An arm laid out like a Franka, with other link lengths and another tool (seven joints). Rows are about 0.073 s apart.
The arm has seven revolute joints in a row. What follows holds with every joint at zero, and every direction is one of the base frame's. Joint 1 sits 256.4 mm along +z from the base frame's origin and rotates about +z. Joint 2 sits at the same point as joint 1 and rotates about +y. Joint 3 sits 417.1 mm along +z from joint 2 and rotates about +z. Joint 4 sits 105.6 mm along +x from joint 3 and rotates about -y. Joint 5 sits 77.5 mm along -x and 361 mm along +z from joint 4 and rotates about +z. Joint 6 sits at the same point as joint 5 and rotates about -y. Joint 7 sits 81.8 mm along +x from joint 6 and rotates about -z. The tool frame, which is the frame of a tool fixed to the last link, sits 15 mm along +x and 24 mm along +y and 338.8 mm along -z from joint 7; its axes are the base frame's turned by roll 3.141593, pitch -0.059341 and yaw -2.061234 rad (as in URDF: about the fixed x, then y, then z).
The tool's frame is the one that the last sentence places.
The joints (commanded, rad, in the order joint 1, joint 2, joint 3, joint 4, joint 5, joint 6, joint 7), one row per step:
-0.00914, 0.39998, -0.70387, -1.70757, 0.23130, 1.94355, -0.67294
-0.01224, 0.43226, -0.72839, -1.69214, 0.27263, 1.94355, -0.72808
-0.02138, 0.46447, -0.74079, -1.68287, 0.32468, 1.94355, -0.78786
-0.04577, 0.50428, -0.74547, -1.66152, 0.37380, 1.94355, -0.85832
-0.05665, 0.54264, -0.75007, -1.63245, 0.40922, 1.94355, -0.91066
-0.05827, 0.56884, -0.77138, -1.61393, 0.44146, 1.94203, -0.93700
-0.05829, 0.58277, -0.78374, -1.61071, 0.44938, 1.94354, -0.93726
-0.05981, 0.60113, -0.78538, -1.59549, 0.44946, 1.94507, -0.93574
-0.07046, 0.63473, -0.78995, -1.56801, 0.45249, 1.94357, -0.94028
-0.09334, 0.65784, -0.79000, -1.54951, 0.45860, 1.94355, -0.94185
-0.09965, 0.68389, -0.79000, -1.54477, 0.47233, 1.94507, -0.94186
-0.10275, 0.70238, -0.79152, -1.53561, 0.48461, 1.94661, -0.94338
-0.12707, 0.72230, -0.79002, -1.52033, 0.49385, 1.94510, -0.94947
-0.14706, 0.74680, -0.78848, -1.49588, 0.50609, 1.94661, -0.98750
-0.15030, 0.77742, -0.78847, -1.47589, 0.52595, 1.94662, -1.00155
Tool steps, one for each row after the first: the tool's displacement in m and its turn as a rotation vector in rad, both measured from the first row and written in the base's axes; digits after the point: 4 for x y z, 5 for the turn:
0.0022, -0.0087, -0.0078, 0.01084, -0.00716, 0.01620
0.0060, -0.0114, -0.0193, 0.03539, -0.01879, 0.03610
0.0099, -0.0214, -0.0318, 0.05330, -0.03169, 0.06348
0.0188, -0.0281, -0.0414, 0.05697, -0.04115, 0.09563
0.0224, -0.0374, -0.0452, 0.05486, -0.05098, 0.09552
0.0202, -0.0438, -0.0496, 0.04988, -0.04567, 0.08324
0.0233, -0.0483, -0.0544, 0.03959, -0.03790, 0.08486
0.0247, -0.0599, -0.0634, 0.02565, -0.02346, 0.08500
0.0212, -0.0746, -0.0705, 0.01928, -0.01712, 0.06902
0.0202, -0.0769, -0.0844, 0.02469, -0.00584, 0.05897
0.0226, -0.0791, -0.0919, 0.02481, -0.00357, 0.05519
0.0177, -0.0923, -0.0991, 0.02484, -0.00028, 0.04112
0.0180, -0.1040, -0.1059, 0.02126, -0.00249, 0.06671
0.0242, -0.1049, -0.1181, 0.02375, -0.00051, 0.07884

